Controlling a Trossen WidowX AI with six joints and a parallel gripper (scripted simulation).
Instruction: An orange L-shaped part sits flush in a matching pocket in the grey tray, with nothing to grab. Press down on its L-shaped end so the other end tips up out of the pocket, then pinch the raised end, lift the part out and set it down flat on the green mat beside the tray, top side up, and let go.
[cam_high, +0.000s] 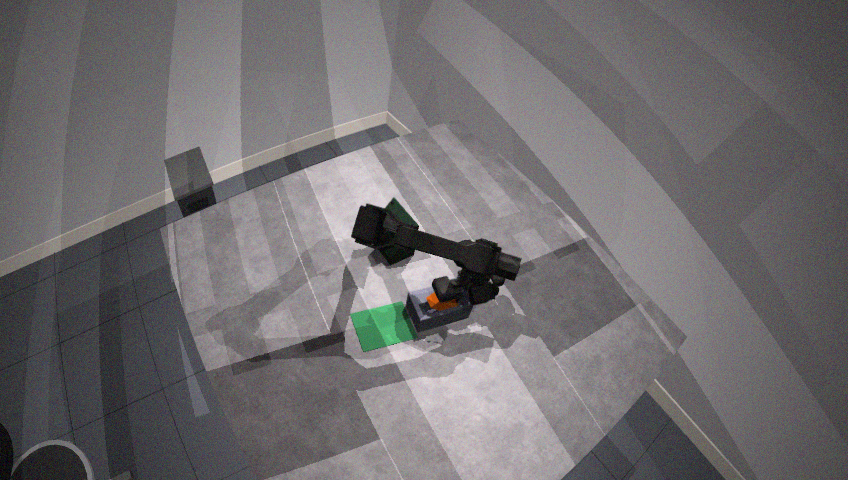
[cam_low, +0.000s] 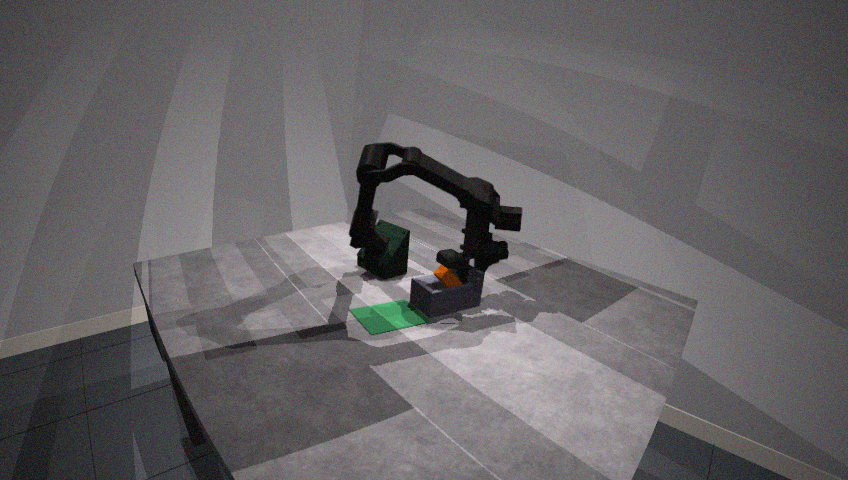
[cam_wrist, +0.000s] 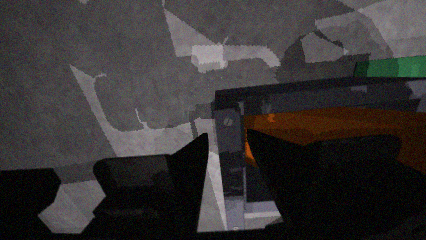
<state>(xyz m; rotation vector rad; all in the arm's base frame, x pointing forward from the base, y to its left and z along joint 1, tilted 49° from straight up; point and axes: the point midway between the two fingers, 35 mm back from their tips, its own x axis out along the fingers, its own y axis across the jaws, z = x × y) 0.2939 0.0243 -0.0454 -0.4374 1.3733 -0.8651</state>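
My gripper tip is now 50 mm to the left of the orange L-shaped part, 20 mm past it and 10 mm below it. From my gripper tip the other things lie so: green mat 210 mm to the right, 70 mm behind, 50 mm below.
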